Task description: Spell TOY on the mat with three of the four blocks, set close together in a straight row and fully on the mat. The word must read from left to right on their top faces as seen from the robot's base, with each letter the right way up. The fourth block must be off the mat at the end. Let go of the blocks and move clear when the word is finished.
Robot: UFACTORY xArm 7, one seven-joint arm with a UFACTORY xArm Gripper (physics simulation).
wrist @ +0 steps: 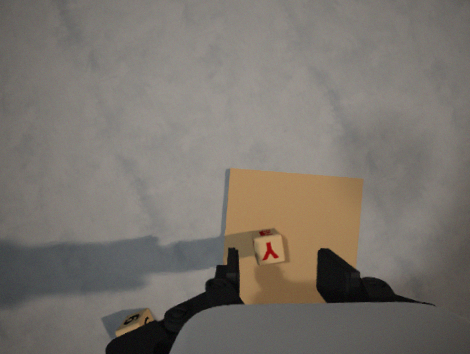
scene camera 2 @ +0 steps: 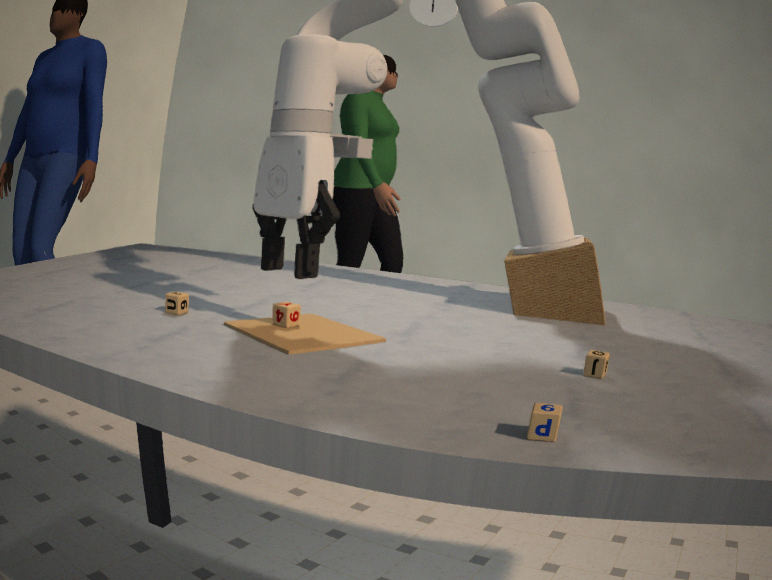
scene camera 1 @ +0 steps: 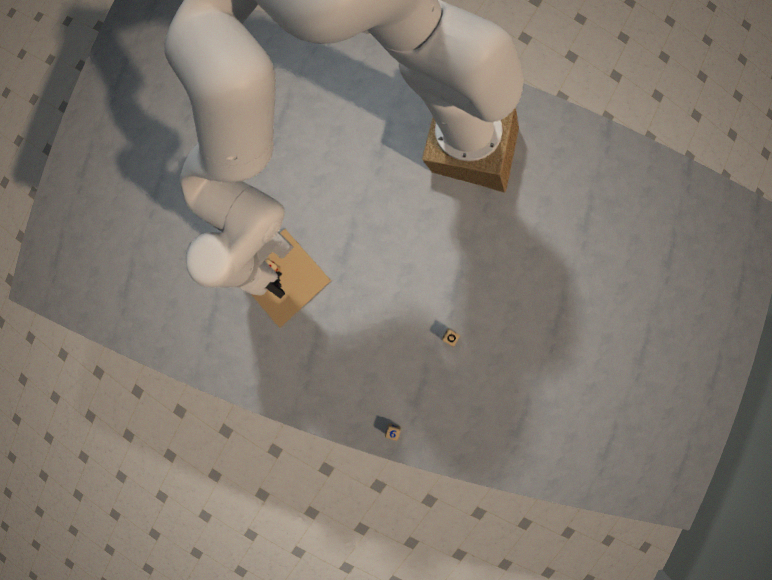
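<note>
The Y block [scene camera 1: 273, 265] [scene camera 2: 286, 314] [wrist: 269, 251], with red letters, rests on the tan mat [scene camera 1: 302, 280] [scene camera 2: 340, 338] [wrist: 295, 200], right of its middle as seen from the base. Its Y stem points toward the base. My gripper [scene camera 1: 276, 281] [scene camera 2: 290, 260] [wrist: 277, 268] is open and empty, above the block and apart from it. The O block [scene camera 1: 451, 337] [scene camera 2: 596, 364] and the block with a blue 6 on top [scene camera 1: 392, 432] [scene camera 2: 544, 422] stand off the mat. Another black-lettered block [scene camera 2: 176, 303] [wrist: 134, 321] stands off the mat; its top letter is unclear and the arm hides it in scene camera 1.
The robot's base stands on a brown wooden block [scene camera 1: 471, 168] [scene camera 2: 555, 283] on the grey table [scene camera 1: 624, 311] [scene camera 2: 405, 399]. The blue-6 block is near the table's edge. Two people, one in blue [scene camera 2: 59, 99] and one in green [scene camera 2: 374, 134], stand behind the table.
</note>
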